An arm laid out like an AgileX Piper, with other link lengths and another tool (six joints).
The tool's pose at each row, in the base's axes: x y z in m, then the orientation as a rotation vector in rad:
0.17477 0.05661 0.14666 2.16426 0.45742 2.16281
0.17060 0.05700 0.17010 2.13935 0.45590 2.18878
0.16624 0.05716 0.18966 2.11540 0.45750 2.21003
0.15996 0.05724 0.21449 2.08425 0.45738 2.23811
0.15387 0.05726 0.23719 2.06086 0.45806 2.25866
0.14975 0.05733 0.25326 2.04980 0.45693 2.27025
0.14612 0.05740 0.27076 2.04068 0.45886 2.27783
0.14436 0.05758 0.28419 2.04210 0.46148 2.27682
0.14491 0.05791 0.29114 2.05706 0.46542 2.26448
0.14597 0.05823 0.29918 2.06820 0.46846 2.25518
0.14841 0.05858 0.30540 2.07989 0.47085 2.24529
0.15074 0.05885 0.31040 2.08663 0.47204 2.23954
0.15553 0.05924 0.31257 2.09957 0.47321 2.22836
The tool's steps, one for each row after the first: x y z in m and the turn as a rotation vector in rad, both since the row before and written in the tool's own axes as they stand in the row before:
0.02293 0.00453 -0.00455 -0.00306 0.02307 -0.00080
0.01921 0.00382 -0.00424 -0.00242 0.02030 -0.00346
0.02449 0.00493 -0.00563 -0.00388 0.02665 -0.00317
0.02253 0.00460 -0.00488 -0.00244 0.01982 -0.00266
0.01600 0.00328 -0.00293 -0.00119 0.01034 0.00031
0.01735 0.00371 -0.00217 -0.00006 0.00758 -0.00170
0.01322 0.00292 -0.00054 0.00175 -0.00098 -0.00057
0.00671 0.00152 0.00119 0.00424 -0.01210 0.00061
0.00771 0.00189 0.00167 0.00322 -0.00905 0.00042
0.00583 0.00164 0.00284 0.00293 -0.00958 0.00069
0.00467 0.00140 0.00260 0.00158 -0.00555 0.00046
0.00175 0.00100 0.00487 0.00240 -0.01075 0.00122

